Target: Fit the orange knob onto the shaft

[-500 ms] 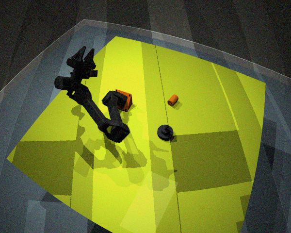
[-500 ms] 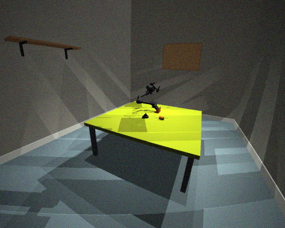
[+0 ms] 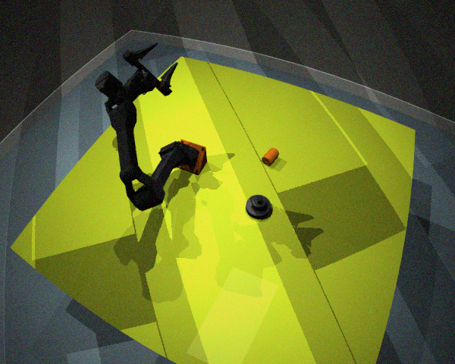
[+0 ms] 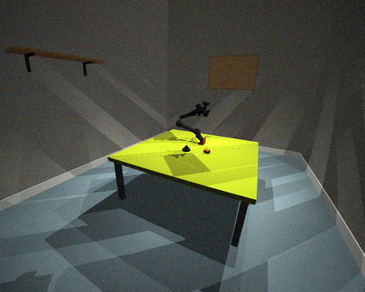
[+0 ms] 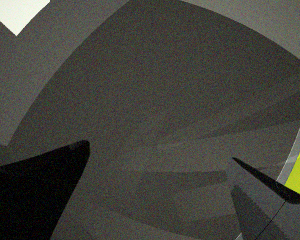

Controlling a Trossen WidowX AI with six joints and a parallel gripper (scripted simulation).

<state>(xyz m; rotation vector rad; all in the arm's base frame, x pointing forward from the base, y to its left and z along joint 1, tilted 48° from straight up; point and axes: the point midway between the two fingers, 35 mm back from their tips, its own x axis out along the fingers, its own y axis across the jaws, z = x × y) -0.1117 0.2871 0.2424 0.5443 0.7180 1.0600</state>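
Now: the orange knob 43 cm below my gripper tip, 32 cm ahead of it and 12 cm to the left of it. From my gripper tip the other things lie so: pedestal 42 cm below, 37 cm ahead, 9 cm to the right.
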